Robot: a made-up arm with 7 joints.
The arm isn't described. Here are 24 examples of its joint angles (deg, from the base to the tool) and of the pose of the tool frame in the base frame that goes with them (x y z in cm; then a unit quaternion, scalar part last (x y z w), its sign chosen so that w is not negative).
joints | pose
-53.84 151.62 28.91 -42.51 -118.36 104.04 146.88 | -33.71 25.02 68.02 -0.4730 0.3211 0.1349 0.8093
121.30 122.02 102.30 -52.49 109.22 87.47 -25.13 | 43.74 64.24 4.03 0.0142 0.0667 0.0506 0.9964
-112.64 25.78 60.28 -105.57 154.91 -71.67 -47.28 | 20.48 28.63 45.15 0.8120 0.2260 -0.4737 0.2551
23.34 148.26 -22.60 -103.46 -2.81 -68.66 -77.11 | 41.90 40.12 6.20 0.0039 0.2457 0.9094 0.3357
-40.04 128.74 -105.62 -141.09 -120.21 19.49 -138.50 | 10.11 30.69 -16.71 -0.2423 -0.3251 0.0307 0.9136
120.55 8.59 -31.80 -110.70 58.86 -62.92 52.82 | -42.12 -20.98 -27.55 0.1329 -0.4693 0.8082 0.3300
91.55 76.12 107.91 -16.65 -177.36 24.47 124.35 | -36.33 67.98 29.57 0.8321 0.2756 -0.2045 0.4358
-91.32 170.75 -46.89 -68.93 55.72 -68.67 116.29 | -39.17 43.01 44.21 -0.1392 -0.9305 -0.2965 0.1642
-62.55 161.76 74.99 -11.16 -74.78 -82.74 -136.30 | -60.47 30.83 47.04 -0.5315 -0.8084 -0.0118 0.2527
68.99 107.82 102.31 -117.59 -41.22 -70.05 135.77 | 34.69 19.27 31.57 -0.1044 -0.3333 -0.6095 0.7117
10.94 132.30 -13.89 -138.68 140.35 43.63 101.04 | 32.93 18.65 -2.40 -0.0707 0.1949 0.6925 0.6910
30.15 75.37 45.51 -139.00 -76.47 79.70 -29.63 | 27.26 25.02 7.32 0.9946 -0.0336 0.0310 0.0935
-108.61 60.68 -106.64 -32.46 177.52 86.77 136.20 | 71.49 26.89 28.27 -0.3030 0.3774 0.8139 0.3213
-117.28 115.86 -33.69 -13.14 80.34 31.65 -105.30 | -6.46 75.45 32.98 0.6461 -0.4893 0.0923 0.5784
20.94 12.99 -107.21 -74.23 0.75 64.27 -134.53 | -30.25 -29.07 -57.53 0.1901 0.0779 0.8703 0.4476
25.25 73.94 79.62 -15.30 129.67 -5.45 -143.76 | -15.24 80.57 -9.82 0.6774 -0.1845 0.3228 0.6348
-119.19 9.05 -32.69 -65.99 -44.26 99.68 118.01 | 33.86 -50.39 42.36 -0.3322 -0.8207 0.4110 0.2170
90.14 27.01 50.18 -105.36 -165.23 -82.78 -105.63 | -31.31 46.05 -13.74 0.5775 0.0574 0.7151 0.3897
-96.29 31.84 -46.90 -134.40 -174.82 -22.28 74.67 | 19.23 -30.94 18.01 -0.6221 0.5047 0.2181 0.5574
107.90 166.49 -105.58 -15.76 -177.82 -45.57 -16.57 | 60.31 56.32 3.05 0.5529 -0.1259 -0.7420 0.3576
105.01 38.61 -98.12 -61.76 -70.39 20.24 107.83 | -69.76 -22.20 17.73 -0.3399 0.5296 0.0261 0.7767
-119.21 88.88 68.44 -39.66 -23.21 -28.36 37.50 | -1.11 71.28 37.23 -0.0617 0.8263 -0.3667 0.4230
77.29 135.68 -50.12 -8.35 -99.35 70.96 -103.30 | 31.76 70.33 29.23 0.2795 -0.3217 -0.2631 0.8656
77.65 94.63 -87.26 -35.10 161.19 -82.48 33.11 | -42.29 67.86 13.60 0.6264 -0.4077 -0.0145 0.6642
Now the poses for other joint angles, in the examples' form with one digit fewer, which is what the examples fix.
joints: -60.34 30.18 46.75 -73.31 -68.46 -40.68 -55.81
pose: 59.1 38.1 13.2 0.899 -0.361 -0.246 0.015
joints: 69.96 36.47 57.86 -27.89 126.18 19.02 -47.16
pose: -63.9 47.6 -19.1 0.445 -0.245 0.703 0.497
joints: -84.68 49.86 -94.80 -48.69 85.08 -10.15 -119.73
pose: 77.6 11.3 -6.4 0.598 -0.308 -0.732 0.101
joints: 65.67 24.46 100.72 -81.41 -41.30 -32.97 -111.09
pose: -48.0 48.6 4.1 0.451 0.665 -0.588 0.100
